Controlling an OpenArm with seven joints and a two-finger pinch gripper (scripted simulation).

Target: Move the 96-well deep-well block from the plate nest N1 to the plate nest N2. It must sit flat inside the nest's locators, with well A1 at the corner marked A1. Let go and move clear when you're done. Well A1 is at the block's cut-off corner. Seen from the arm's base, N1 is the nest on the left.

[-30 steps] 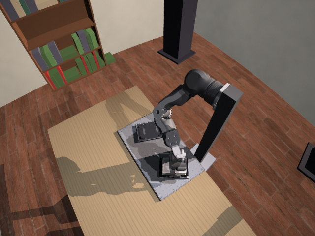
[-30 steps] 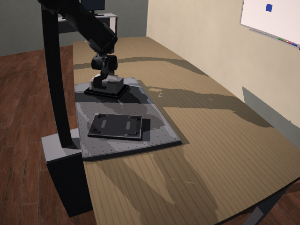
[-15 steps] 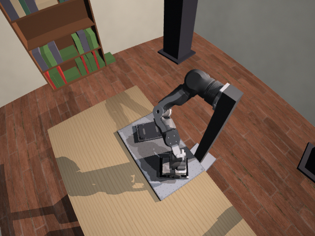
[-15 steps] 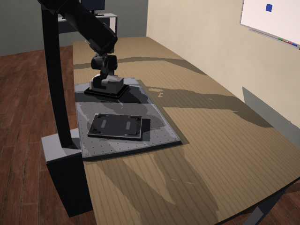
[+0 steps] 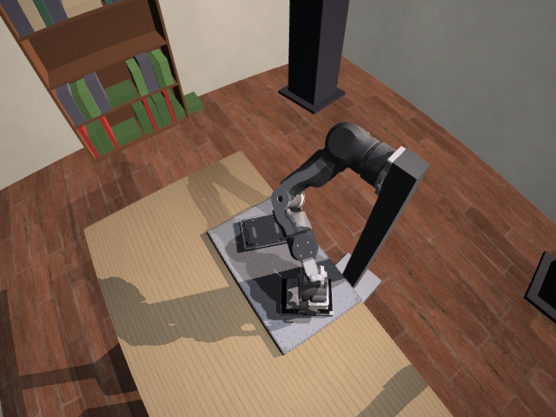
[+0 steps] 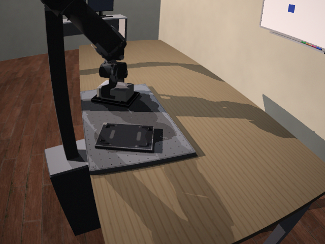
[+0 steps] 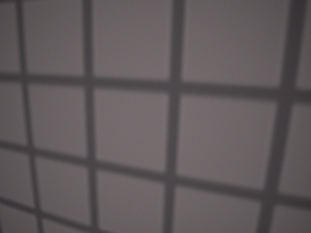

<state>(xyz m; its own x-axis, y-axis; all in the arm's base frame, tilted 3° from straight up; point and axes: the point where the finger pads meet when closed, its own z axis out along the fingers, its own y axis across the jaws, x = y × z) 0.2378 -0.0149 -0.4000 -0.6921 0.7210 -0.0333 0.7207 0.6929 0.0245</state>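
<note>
Now: the deep-well block 10 mm above my hand.
</note>
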